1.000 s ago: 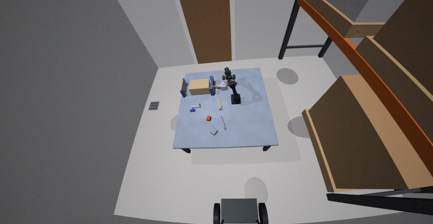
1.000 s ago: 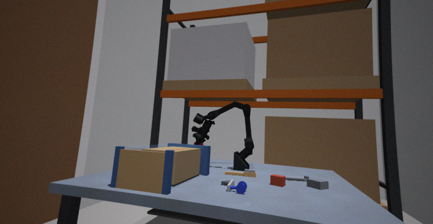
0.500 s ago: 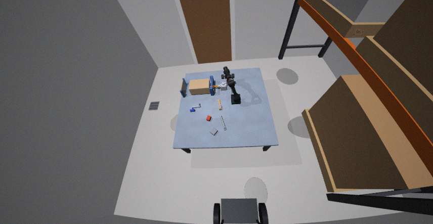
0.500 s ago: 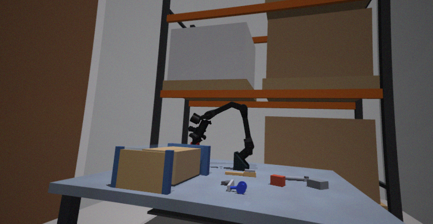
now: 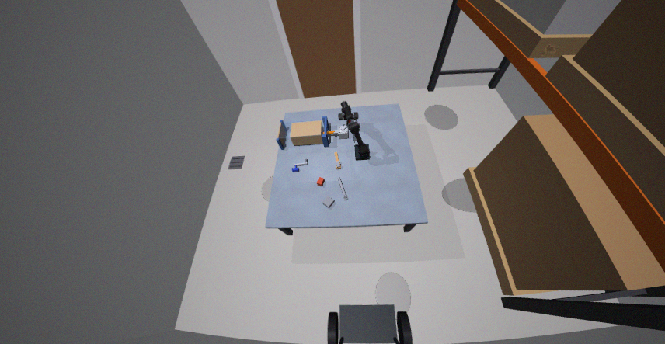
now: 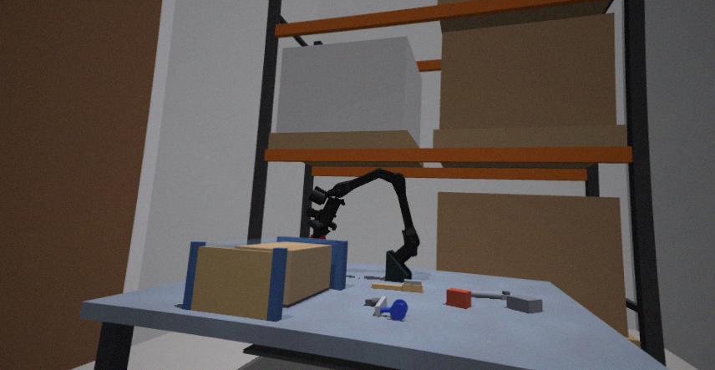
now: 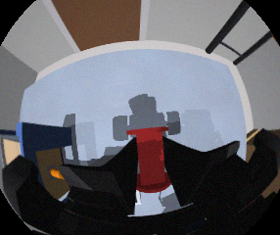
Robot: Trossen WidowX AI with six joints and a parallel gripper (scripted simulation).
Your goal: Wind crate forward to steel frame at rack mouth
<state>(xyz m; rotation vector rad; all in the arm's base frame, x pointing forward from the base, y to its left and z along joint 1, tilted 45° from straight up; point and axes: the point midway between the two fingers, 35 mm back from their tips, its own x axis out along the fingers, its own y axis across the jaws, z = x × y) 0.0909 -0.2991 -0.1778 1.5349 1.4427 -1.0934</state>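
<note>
The winch handle lies 40 mm to the left of my gripper tip, 30 mm below it and 30 mm ahead of it. Also, from my gripper tip: blue frame: 230 mm ahead, 80 mm to the left, 30 mm below; red knob: 20 mm to the left; grey winch: 100 mm below, 80 mm to the left, 50 mm ahead.
</note>
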